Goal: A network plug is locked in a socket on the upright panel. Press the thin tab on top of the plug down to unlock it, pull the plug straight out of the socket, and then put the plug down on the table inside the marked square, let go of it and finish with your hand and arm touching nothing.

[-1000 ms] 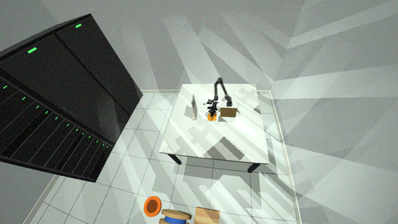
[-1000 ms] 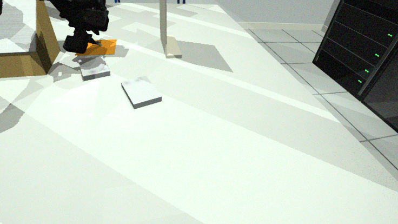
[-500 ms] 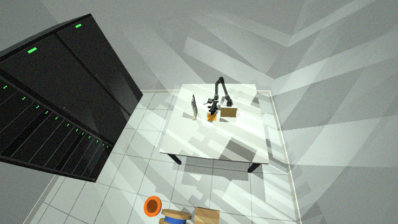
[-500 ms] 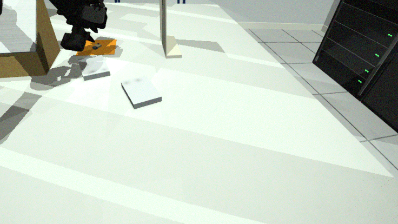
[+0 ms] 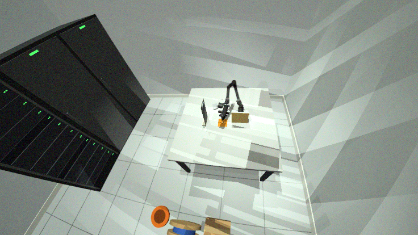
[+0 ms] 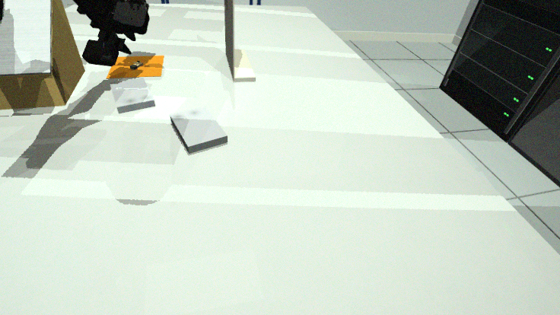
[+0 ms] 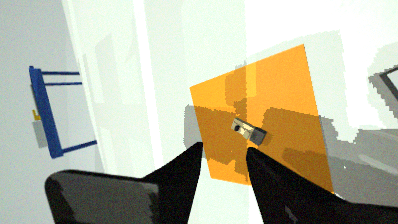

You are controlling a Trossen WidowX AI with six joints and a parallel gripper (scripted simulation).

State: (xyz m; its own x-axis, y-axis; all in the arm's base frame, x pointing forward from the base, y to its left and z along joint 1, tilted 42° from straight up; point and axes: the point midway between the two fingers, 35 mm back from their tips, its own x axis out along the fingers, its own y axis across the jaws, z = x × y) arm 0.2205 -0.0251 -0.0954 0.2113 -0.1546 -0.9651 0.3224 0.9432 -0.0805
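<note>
Now: gripper tip 4 cm above the network plug. Also, from my gripper tip: orange marked square: 5 cm below, 1 cm to the left; then upright panel: 23 cm ahead, 12 cm above, 1 cm to the right.
</note>
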